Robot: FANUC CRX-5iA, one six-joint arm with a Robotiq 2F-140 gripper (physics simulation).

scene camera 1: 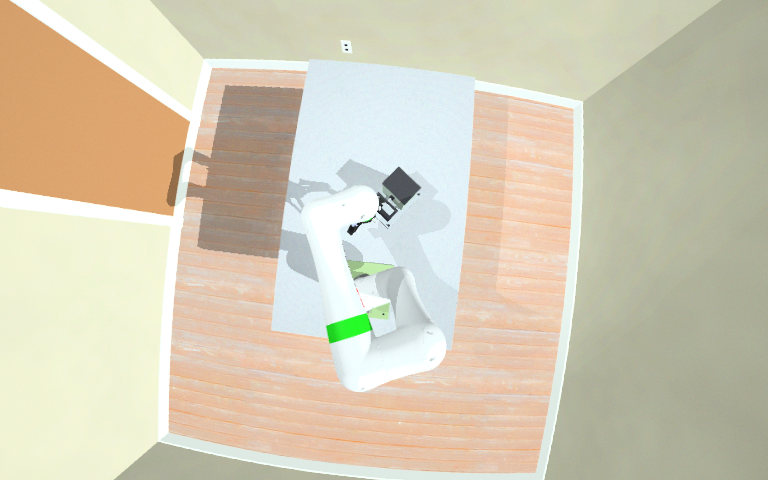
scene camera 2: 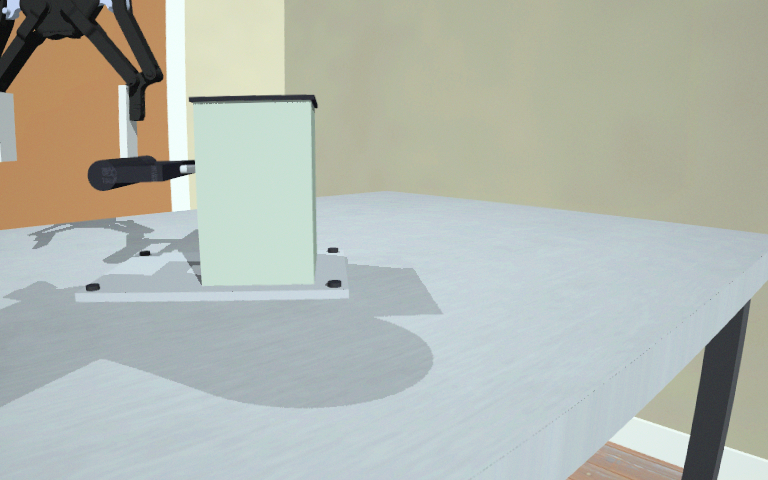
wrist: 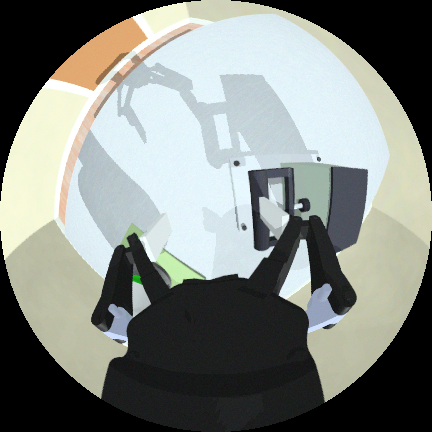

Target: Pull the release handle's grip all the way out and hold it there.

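The release handle's dark grip (scene camera 2: 103, 174) (wrist: 260, 235) is a bar on an open rectangular frame, standing out from the side of a pale green box (scene camera 2: 254, 192) (wrist: 315, 185) with a dark lid (scene camera 1: 401, 185) (wrist: 348, 205). A short stretch of white rod (scene camera 2: 187, 168) shows between the handle and the box. My gripper (scene camera 2: 67, 155) (wrist: 213, 214) is wide open and empty. In the wrist view one pale finger pad overlaps the handle's frame and opening, while the other is far to the left. In scene camera 2 the nearer pad's lower end meets the handle's top outline; contact is unclear.
The box stands on a pale base plate (scene camera 2: 169, 296) (wrist: 240, 190) with dark bolts, on the grey-white table (scene camera 1: 396, 113) (scene camera 2: 538, 283). The white arm (scene camera 1: 334, 266) curves over the table's near part. Light green panels (scene camera 1: 370, 267) (wrist: 180, 267) are near its base.
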